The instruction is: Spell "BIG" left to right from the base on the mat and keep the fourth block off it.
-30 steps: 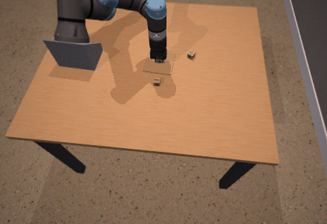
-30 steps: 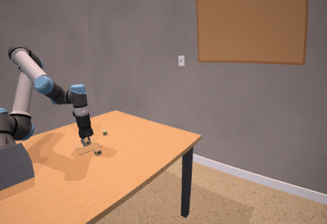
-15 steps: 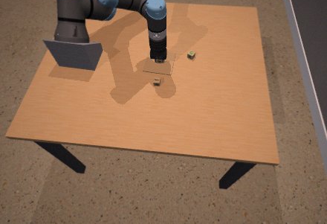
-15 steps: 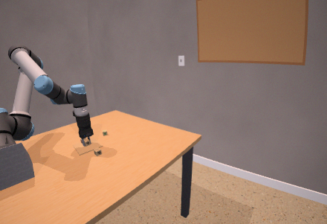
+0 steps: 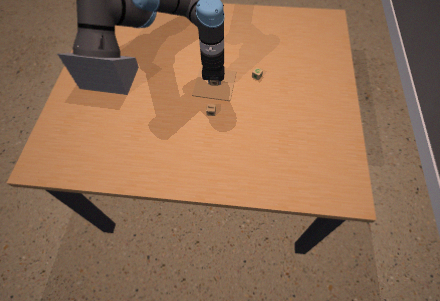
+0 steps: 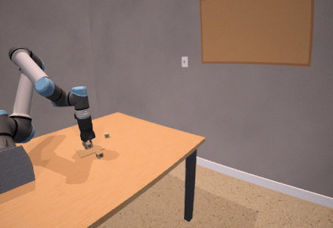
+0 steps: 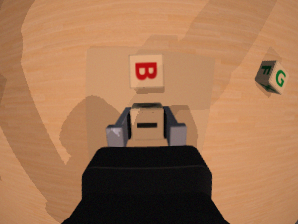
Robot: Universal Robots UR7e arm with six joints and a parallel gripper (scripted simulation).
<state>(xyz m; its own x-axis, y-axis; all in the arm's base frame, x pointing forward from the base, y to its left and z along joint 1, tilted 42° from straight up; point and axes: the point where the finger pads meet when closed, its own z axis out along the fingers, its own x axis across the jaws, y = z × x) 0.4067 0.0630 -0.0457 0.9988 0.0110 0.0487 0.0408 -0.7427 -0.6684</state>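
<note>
Right now my hand is 20 mm above the tan mat. From my hand the other things lie so: B block 50 mm to the left, 10 mm below.
</note>
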